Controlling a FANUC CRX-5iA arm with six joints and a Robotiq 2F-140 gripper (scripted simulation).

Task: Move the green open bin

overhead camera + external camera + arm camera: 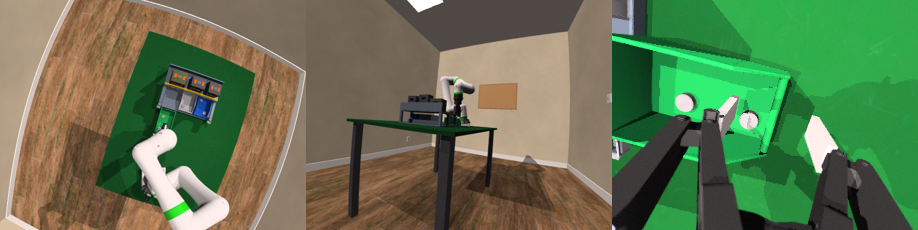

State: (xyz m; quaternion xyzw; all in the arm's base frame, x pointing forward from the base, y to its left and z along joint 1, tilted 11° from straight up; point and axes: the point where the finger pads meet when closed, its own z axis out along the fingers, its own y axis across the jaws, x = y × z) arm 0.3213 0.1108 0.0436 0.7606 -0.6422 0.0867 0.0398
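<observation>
Now: hand 8 cm short of the green open bin, 1 cm to the right of it and 2 cm above it. Also, from my hand: grey bin 29 cm ahead, 7 cm to the right, 1 cm below; blue bin 30 cm ahead, 18 cm to the right, 1 cm below.
</observation>
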